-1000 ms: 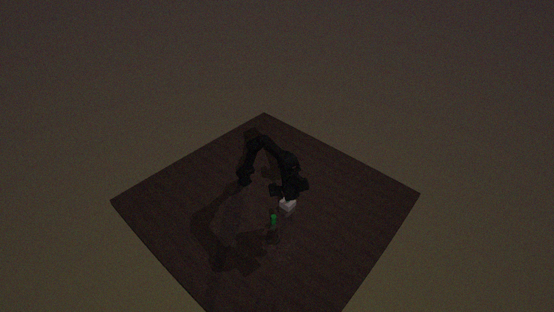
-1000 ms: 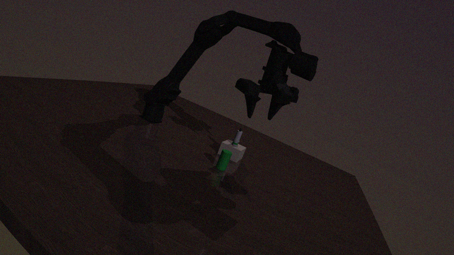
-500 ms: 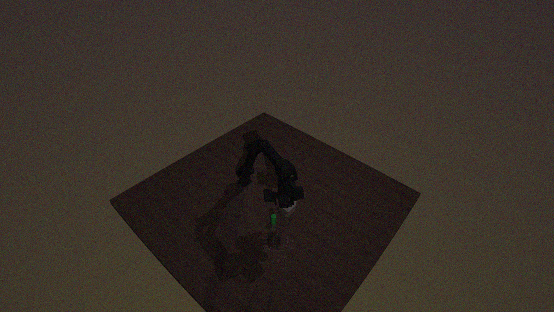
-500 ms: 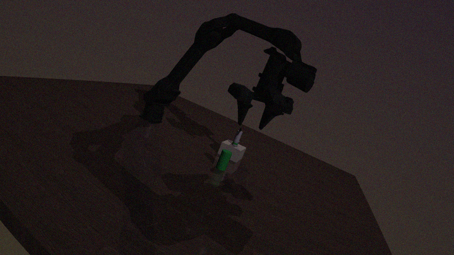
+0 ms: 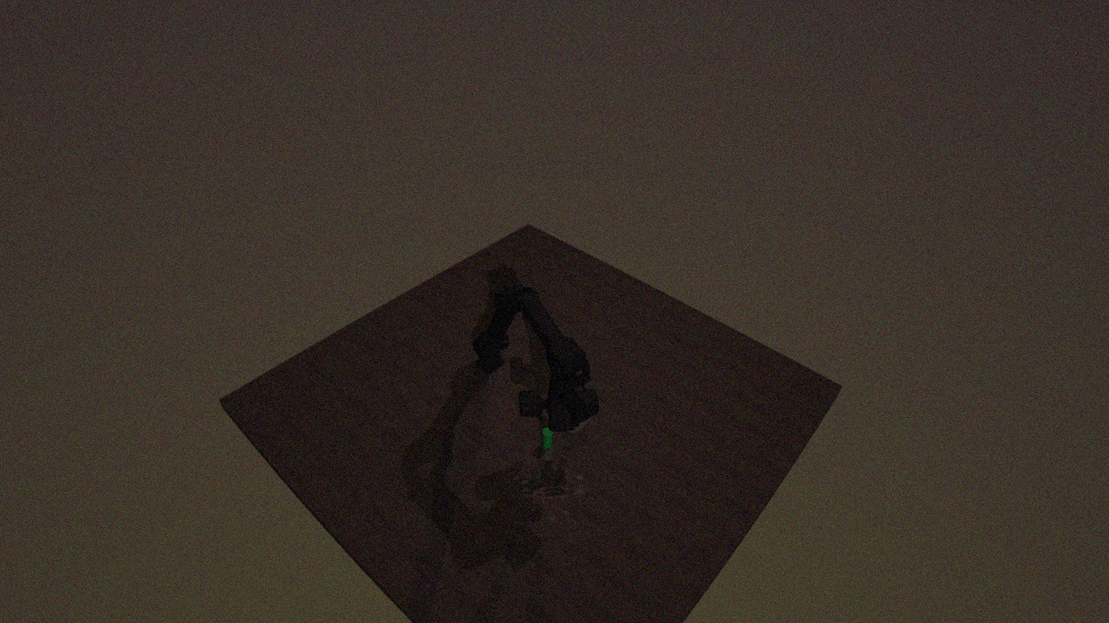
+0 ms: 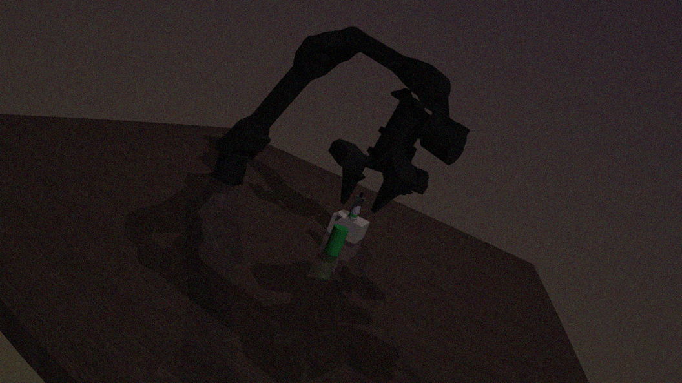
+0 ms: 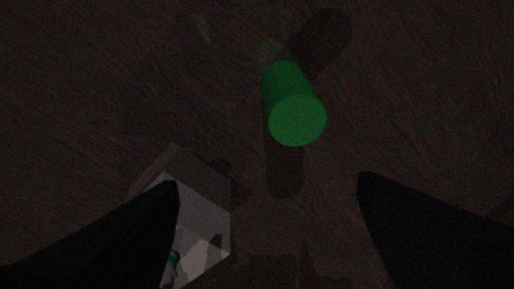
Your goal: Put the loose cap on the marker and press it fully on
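The green cap lies 7 cm below my gripper tip, 2 cm to the right of it and 1 cm behind it. Round my gripper tip: white holder block (12 cm to the left, 7 cm below, 3 cm behind).
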